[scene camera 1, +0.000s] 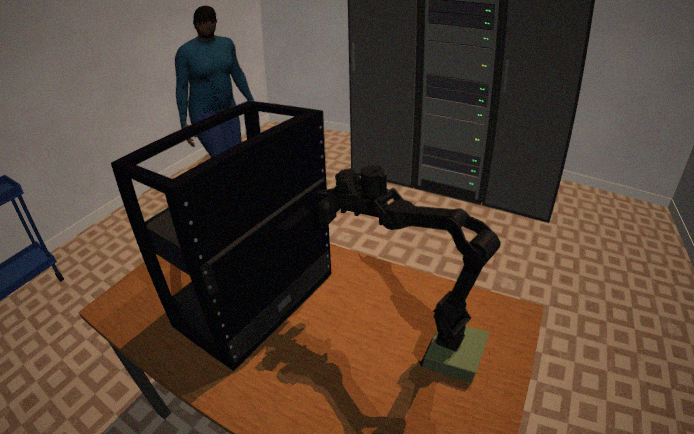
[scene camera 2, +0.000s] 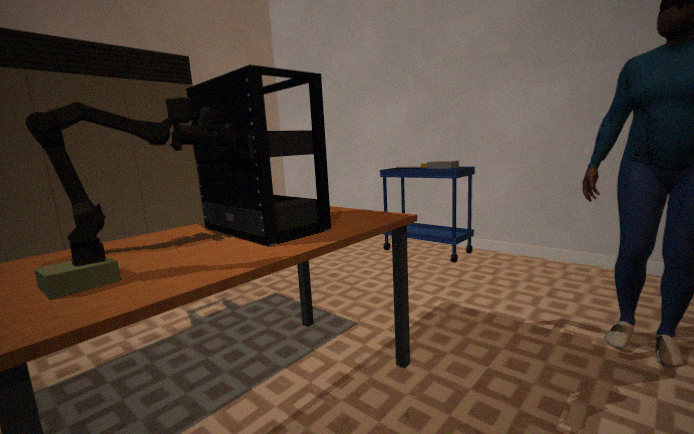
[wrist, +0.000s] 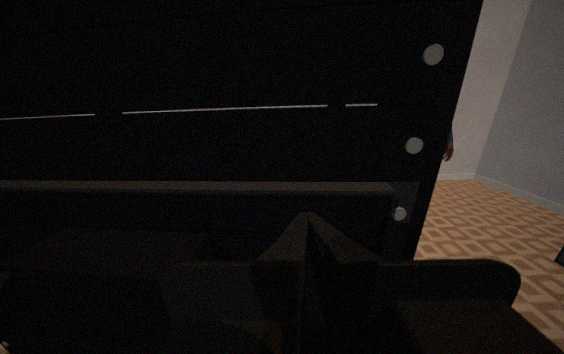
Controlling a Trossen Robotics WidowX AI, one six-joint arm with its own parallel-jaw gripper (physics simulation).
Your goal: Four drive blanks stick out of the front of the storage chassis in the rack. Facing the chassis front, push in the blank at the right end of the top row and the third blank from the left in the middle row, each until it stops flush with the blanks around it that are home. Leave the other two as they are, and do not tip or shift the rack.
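Frame: origin at the arm's base, x ahead, y left, z up, level; metres.
Seen in the pictures: gripper, between the fingertips: (scene camera 1: 315, 193) (scene camera 2: 239, 137) (wrist: 305, 219); arm's base, origin of its link: (scene camera 1: 450, 339) (scene camera 2: 88, 262).
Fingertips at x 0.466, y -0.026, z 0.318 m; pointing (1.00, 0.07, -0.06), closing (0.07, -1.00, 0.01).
Offsets run from my fingertips to a thing's middle. "spot": to the spot under its first point. Level surfaces: height alone.
The black rack @(0.151 m ahead, 0.176 m left, 0.078 m down) (scene camera 1: 186, 240) (scene camera 2: 319, 153) (wrist: 440, 100) stands upright on the table. The storage chassis (scene camera 1: 266, 226) (scene camera 2: 290, 143) (wrist: 200, 186) sits in it at mid height, its top edge a grey strip. My gripper (scene camera 1: 318, 205) (wrist: 305, 219) is shut and empty, at the right part of the chassis front. In the wrist view its tips overlap the dark top-row right-end blank (wrist: 350, 215); contact and how far that blank sticks out cannot be told. A faint surface @(spot: 0.017 m back, 0.112 m left, 0.013 m down) (wrist: 120, 245) shows farther left, too dark to identify. The middle-row blanks cannot be made out; the fingers hide part of the front.
Dark panels fill the rack above and below the chassis. Screw heads @(spot: 0.015 m ahead, 0.060 m right, 0.041 m up) (wrist: 414, 145) line its right post. The arm's green base block (scene camera 1: 455, 358) (scene camera 2: 76, 276) stands on the wooden table @(0.372 m down) (scene camera 1: 358, 307) (scene camera 2: 153, 291). A person (scene camera 1: 209, 76) (scene camera 2: 649, 127) and a blue cart (scene camera 2: 427, 172) are beyond the table.
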